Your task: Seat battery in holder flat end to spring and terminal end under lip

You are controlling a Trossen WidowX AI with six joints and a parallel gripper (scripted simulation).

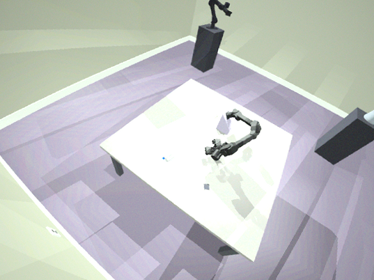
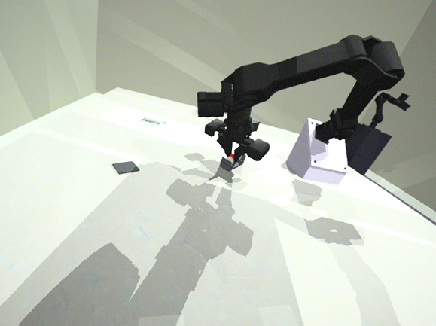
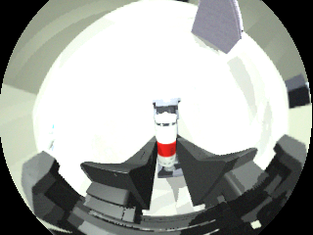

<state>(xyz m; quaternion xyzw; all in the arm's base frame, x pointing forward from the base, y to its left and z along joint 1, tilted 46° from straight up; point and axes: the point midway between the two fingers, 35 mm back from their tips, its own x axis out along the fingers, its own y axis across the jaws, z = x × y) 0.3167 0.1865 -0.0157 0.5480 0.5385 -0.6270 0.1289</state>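
Right now the battery is 1 cm above my gripper tip. Round my gripper tip: white-and-blue item 29 cm ahead, 22 cm to the right, 1 cm below; then flat black square 27 cm ahead, 14 cm to the left, 2 cm below.
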